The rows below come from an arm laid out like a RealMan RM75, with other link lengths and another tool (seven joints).
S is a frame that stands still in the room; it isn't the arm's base.
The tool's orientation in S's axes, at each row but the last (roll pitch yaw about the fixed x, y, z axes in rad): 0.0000 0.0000 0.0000; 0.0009 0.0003 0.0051; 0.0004 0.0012 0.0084; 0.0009 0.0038 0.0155; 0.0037 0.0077 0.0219; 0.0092 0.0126 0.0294; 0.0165 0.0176 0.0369; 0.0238 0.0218 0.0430; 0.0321 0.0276 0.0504; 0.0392 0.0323 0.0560
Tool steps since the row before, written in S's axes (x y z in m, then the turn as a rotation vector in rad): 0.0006 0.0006 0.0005 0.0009 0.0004 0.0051; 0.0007 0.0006 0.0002 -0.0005 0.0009 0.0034; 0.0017 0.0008 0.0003 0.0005 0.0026 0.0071; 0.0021 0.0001 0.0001 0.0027 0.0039 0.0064; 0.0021 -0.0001 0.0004 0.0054 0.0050 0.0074; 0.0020 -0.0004 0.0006 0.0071 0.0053 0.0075; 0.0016 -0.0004 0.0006 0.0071 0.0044 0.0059; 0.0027 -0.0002 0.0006 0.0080 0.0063 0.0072; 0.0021 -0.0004 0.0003 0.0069 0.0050 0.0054; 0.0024 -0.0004 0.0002 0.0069 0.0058 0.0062
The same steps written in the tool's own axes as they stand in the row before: 0.0006 0.0006 0.0005 0.0009 0.0004 0.0051; 0.0007 0.0006 0.0002 -0.0005 0.0009 0.0034; 0.0017 0.0008 0.0003 0.0005 0.0026 0.0071; 0.0021 0.0001 0.0001 0.0027 0.0039 0.0064; 0.0021 -0.0001 0.0004 0.0055 0.0049 0.0074; 0.0020 -0.0005 0.0006 0.0072 0.0052 0.0075; 0.0016 -0.0004 0.0006 0.0072 0.0042 0.0060; 0.0027 -0.0003 0.0007 0.0081 0.0061 0.0072; 0.0021 -0.0005 0.0004 0.0070 0.0048 0.0054; 0.0024 -0.0005 0.0003 0.0070 0.0057 0.0062
